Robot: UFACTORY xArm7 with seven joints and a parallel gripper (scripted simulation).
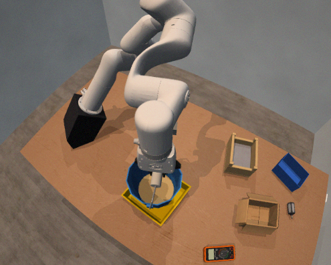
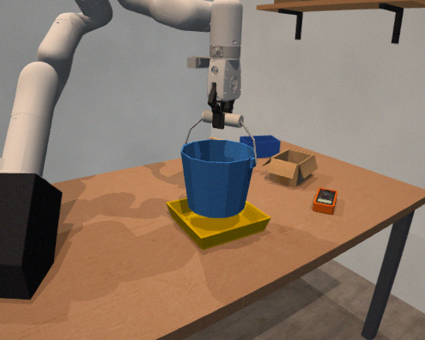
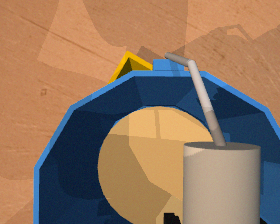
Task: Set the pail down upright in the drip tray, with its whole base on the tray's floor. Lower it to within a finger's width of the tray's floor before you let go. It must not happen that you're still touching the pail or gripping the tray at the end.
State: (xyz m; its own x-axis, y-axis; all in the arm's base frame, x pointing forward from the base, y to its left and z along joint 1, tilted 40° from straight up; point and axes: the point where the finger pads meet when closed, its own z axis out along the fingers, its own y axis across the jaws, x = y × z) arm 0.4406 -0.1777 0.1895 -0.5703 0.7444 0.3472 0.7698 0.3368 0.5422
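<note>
My gripper is now 100 mm above the blue pail, 10 mm to the left of it and 10 mm past it. From my hand the other things lie so: wooden crate 380 mm to the left, 250 mm below, 170 mm ahead; orange multimeter 370 mm ahead, 280 mm below, 30 mm to the right; yellow drip tray 280 mm below, 10 mm to the right, 10 mm behind.
</note>
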